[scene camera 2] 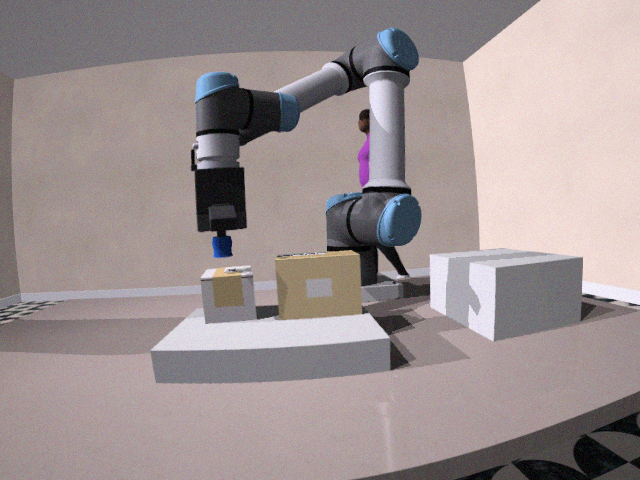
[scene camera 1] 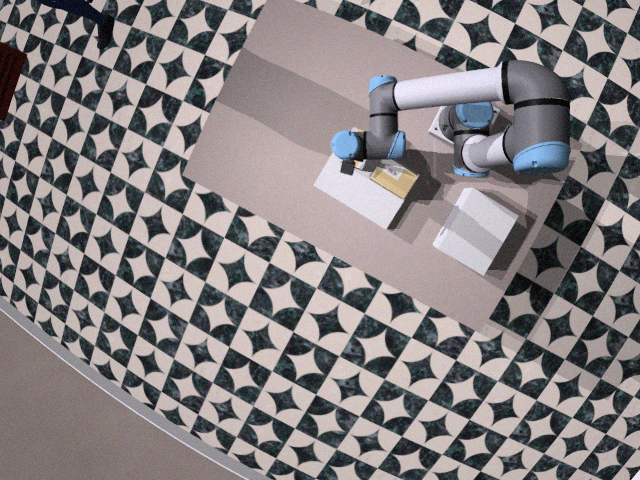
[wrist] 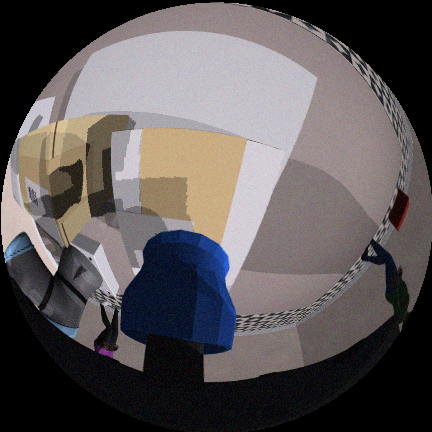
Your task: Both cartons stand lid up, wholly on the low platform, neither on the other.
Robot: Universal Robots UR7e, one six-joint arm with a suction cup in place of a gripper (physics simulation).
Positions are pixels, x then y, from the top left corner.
Labels:
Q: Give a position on a taller block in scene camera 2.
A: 501,293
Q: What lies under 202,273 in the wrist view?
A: My suction cup.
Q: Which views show the low platform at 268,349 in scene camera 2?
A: Scene camera 2, scene camera 1 and the wrist view: all of them.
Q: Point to a taller block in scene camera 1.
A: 477,226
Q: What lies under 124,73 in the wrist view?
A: A low platform.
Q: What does my suction cup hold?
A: Nothing.

